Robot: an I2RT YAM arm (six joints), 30 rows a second.
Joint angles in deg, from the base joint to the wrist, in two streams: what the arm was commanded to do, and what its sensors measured. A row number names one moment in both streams.
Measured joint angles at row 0:
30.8 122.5 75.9 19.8 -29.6 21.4
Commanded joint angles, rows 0 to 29:
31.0 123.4 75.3 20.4 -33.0 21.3
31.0 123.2 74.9 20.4 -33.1 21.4
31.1 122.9 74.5 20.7 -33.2 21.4
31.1 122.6 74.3 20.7 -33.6 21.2
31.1 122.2 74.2 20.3 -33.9 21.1
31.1 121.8 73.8 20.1 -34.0 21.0
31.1 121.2 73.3 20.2 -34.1 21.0
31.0 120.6 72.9 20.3 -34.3 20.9
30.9 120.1 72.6 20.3 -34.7 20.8
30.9 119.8 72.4 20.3 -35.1 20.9
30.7 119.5 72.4 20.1 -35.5 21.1
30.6 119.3 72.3 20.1 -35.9 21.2
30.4 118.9 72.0 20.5 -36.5 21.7
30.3 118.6 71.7 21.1 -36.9 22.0
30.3 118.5 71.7 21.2 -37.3 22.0
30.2 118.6 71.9 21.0 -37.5 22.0
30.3 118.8 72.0 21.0 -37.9 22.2
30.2 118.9 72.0 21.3 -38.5 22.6
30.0 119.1 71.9 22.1 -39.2 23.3
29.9 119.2 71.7 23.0 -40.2 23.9
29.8 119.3 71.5 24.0 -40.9 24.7
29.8 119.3 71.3 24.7 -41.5 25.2
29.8 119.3 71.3 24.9 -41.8 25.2
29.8 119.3 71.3 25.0 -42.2 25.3
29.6 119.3 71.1 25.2 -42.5 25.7
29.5 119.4 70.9 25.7 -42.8 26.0
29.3 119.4 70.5 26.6 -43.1 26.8
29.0 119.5 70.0 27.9 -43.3 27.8
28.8 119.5 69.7 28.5 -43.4 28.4
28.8 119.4 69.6 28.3 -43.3 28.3
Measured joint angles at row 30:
29.3 121.4 70.7 25.6 -41.8 26.3
